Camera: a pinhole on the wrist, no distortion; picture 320 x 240 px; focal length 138.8 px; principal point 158.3 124.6 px. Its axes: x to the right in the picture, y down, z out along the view. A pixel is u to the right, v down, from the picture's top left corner.
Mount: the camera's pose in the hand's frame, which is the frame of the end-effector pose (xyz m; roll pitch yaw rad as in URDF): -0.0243 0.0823 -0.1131 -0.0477 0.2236 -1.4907
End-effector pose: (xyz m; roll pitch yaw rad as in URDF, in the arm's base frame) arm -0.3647 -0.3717 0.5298 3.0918 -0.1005 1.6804
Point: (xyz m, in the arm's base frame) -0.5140 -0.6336 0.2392
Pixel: 214.8 25.1
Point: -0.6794 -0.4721 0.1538
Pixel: 236.4 89.1
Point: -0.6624 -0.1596 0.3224
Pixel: 258.8 189.8
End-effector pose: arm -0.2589 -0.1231 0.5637 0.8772 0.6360 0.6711
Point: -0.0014 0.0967 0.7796
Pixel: 32.8 203.8
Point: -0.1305 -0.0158 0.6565
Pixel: 96.5 189.1
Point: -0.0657 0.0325 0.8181
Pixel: 37.8 159.7
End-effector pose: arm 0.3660 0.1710 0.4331 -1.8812 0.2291 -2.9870
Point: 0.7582 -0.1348 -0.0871
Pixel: 24.8 76.1
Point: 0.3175 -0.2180 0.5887
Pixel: 234.2 136.2
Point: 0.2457 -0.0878 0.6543
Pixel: 291.5 156.4
